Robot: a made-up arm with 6 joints.
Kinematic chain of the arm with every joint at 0, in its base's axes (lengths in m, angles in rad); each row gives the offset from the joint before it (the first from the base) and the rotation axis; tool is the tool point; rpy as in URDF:
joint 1: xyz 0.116 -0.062 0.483 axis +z
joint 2: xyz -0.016 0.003 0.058 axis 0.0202 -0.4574 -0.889
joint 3: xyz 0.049 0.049 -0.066 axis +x
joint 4: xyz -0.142 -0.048 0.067 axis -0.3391 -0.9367 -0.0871
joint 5: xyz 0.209 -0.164 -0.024 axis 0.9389 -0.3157 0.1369
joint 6: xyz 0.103 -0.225 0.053 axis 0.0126 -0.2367 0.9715
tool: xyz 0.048 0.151 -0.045 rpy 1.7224 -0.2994 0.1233
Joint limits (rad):
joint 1: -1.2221..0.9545
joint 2: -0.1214..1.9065
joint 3: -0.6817..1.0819
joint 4: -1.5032..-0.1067
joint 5: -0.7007..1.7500
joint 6: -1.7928..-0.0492
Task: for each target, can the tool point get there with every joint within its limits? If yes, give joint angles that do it. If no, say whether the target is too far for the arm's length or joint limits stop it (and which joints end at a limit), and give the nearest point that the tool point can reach.
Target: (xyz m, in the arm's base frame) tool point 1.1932 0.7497 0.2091
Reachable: no: too far | nearest point 0.6215 0.3189 0.3364 | short by 0.727 m
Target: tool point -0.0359 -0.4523 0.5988
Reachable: yes | joints -0.1403 1.1221 -0.3431 -0.2118 -0.3062 -0.5645
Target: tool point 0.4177 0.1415 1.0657
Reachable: no: joint limits stop it (at a limit: joint 1, joint 3, joint 4, joint 5, joint 6) | nearest point 0.5178 0.0783 0.8382 | short by 0.256 m
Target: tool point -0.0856 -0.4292 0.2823
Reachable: yes | joints -0.7113 0.6334 -0.1850 -0.7499 -0.3981 -0.9626
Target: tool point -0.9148 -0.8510 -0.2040
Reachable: no: too far | nearest point -0.3143 -0.3913 0.2168 | short by 0.865 m
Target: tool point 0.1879 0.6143 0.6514
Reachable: no: joint limits stop it (at a limit: joint 1, joint 3, joint 4, joint 5, joint 6) | nearest point 0.2535 0.5100 0.4744 | short by 0.216 m
